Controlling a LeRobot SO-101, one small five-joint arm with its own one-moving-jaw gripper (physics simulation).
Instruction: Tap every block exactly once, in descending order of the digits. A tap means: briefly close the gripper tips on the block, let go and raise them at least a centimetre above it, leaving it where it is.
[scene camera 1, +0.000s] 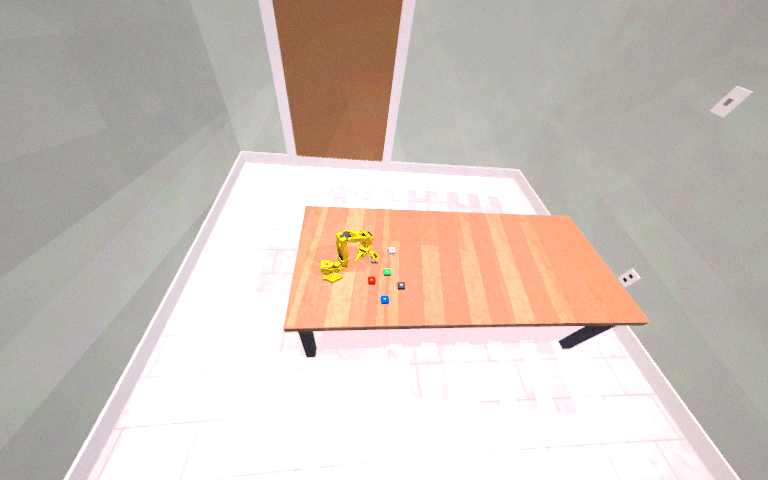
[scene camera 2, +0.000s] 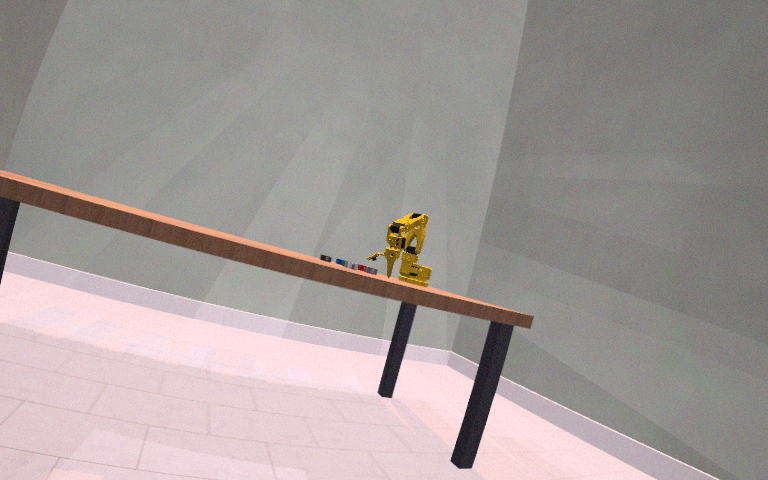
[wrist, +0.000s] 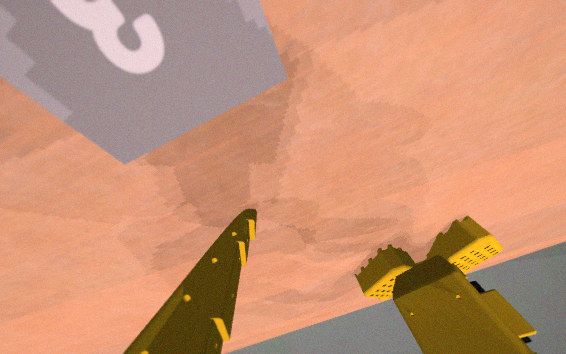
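A grey block (scene camera 1: 374, 260) (scene camera 2: 371, 270) (wrist: 210, 75) with a pale digit, partly cut off and looking like a 3, lies at the upper left of the wrist view. A jaw partly hides it in scene camera 1. White (scene camera 1: 391, 250), green (scene camera 1: 387, 272), red (scene camera 1: 371, 280) (scene camera 2: 361, 267), dark (scene camera 1: 401, 285) (scene camera 2: 325, 258) and blue (scene camera 1: 385, 300) (scene camera 2: 338, 261) blocks stand apart; their digits are unreadable. My gripper (scene camera 1: 367, 259) (scene camera 2: 378, 267) is fully open and empty, beside the grey block on its robot-base side. One notched jaw shows at the left of the wrist view, its tip below the block.
The blocks stand on the wooden table (scene camera 1: 470, 271) (scene camera 2: 169, 226). The yellow arm base (scene camera 1: 330, 267) (scene camera 2: 415, 274) stands near the table's left end in scene camera 1. Parts of the base show at the lower right of the wrist view, near the table edge.
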